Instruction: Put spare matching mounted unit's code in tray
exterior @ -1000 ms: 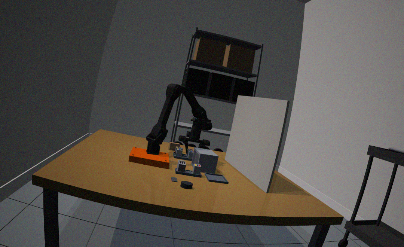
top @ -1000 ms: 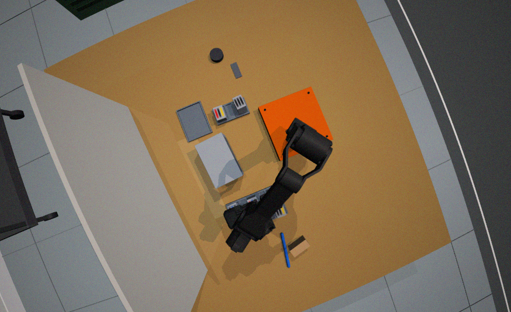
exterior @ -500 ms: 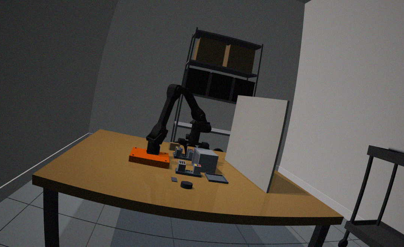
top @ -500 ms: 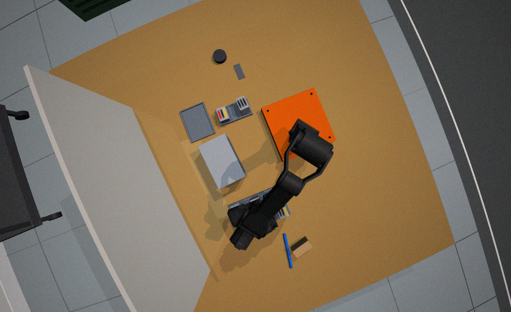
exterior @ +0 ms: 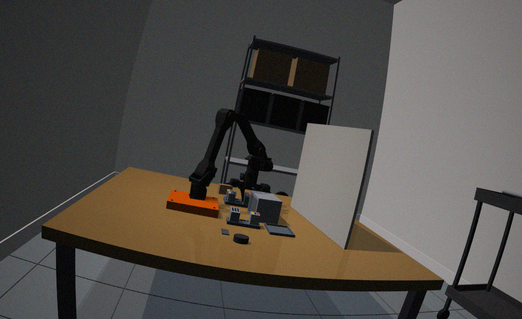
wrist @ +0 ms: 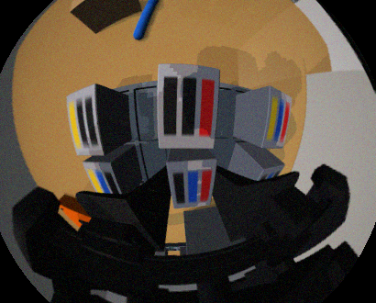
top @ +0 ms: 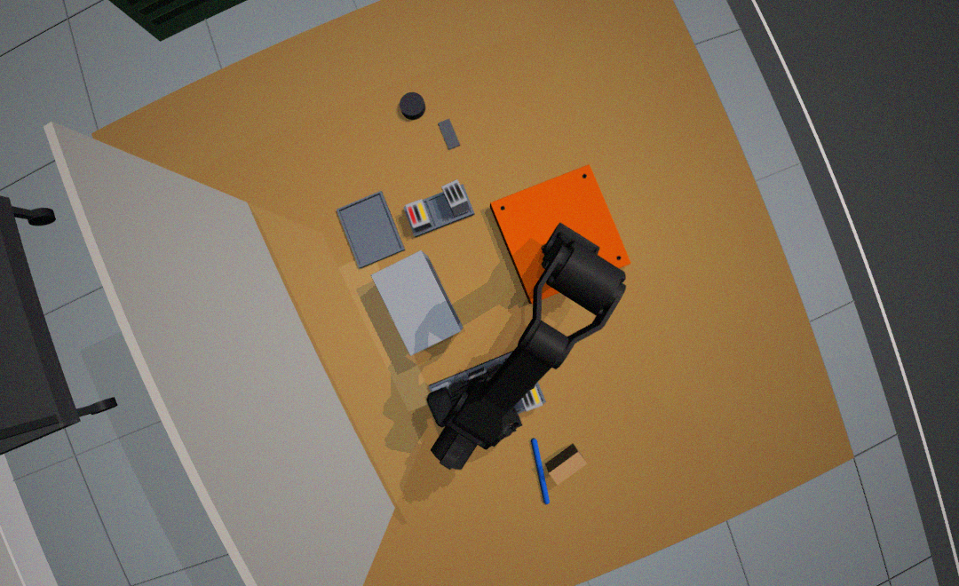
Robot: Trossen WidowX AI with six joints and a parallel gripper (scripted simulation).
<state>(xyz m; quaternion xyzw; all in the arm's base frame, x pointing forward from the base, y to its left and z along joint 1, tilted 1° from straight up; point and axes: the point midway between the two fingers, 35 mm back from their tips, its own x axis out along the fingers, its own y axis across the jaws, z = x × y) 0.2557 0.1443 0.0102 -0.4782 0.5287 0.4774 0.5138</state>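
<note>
Right now my gripper tip is 5 cm short of the flat grey tray, 37 cm to the left of it and 1 cm above it. The rest, counted from my gripper tip: grey spare 2 cm above; blue rod 2 cm behind, 22 cm to the left, 1 cm below; grey box 3 cm ahead, 18 cm to the right, 3 cm above.
</note>
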